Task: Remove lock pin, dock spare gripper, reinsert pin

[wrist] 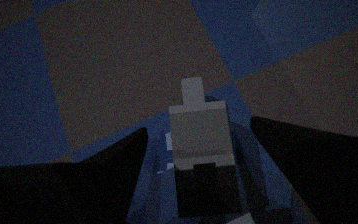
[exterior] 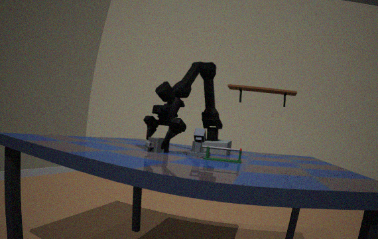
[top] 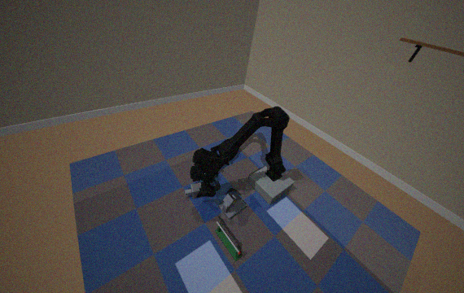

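Right now my gripper tip is 1 cm past the spare gripper and 2 cm above it. Round my gripper tip: socket (11 cm behind, 15 cm to the left, 1 cm above); green rack (2 cm behind, 27 cm to the left, 2 cm below).
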